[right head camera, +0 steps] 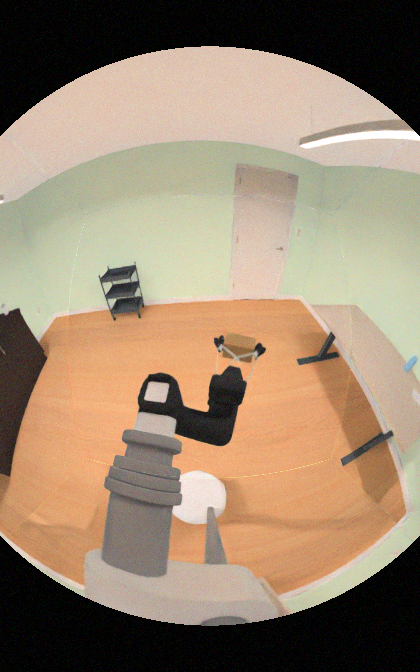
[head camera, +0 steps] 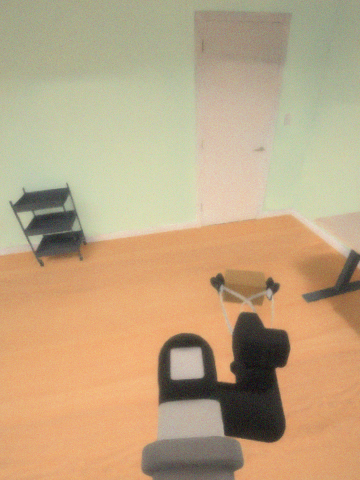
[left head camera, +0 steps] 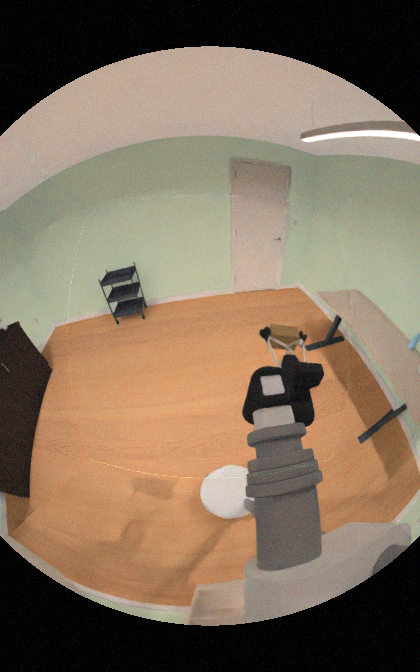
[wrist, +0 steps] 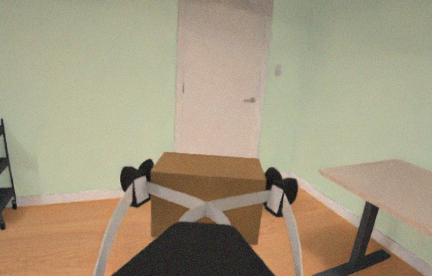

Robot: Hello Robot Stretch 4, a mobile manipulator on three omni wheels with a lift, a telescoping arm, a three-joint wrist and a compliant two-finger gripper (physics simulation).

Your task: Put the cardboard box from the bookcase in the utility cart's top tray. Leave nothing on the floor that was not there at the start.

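Frame: origin at the robot's base, x left, y ahead, z down, level; centimetres.
Seen in the pictures: gripper, fingertip midpoint: (head camera: pixel 244 278) (wrist: pixel 210 179).
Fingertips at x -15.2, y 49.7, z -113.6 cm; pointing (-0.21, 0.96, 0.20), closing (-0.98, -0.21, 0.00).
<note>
A point is followed by its place in that frame.
The brown cardboard box (head camera: pixel 243 280) {x -14.0, y 46.9, z -115.9 cm} (left head camera: pixel 284 332) (right head camera: pixel 240 342) (wrist: pixel 207 167) {x -14.3, y 47.2, z -115.9 cm} is held between the two fingertips of my gripper (head camera: pixel 245 286) {x -15.2, y 49.7, z -113.6 cm} (left head camera: pixel 283 335) (right head camera: pixel 239 346) (wrist: pixel 210 179) {x -15.2, y 49.7, z -113.6 cm}, which is shut on it. The box is upright and in the air, in front of the arm. The black utility cart (head camera: pixel 49 223) {x 137.5, y 226.7, z -37.1 cm} (left head camera: pixel 124 291) (right head camera: pixel 122 290) has three trays and stands against the green wall, to the left of the door. Its top tray (head camera: pixel 42 199) {x 137.0, y 230.0, z -63.6 cm} (left head camera: pixel 118 275) (right head camera: pixel 118 273) shows no object on it. In the wrist view, part of the cart (wrist: pixel 6 165) {x 112.3, y 238.4, z -38.3 cm} shows at the left edge. The bookcase does not show in these views.
A desk (left head camera: pixel 370 330) (right head camera: pixel 367 345) (wrist: pixel 395 182) {x -135.2, y 129.5, z -69.3 cm} with dark feet (head camera: pixel 332 291) stands along the right wall. A closed door (head camera: pixel 240 125) {x -72.3, y 273.8, z -115.9 cm} (left head camera: pixel 259 230) is in the far wall. A dark cabinet (left head camera: pixel 22 405) (right head camera: pixel 17 390) stands at the left. A white round object (left head camera: pixel 225 492) (right head camera: pixel 200 497) is beneath the arm.
</note>
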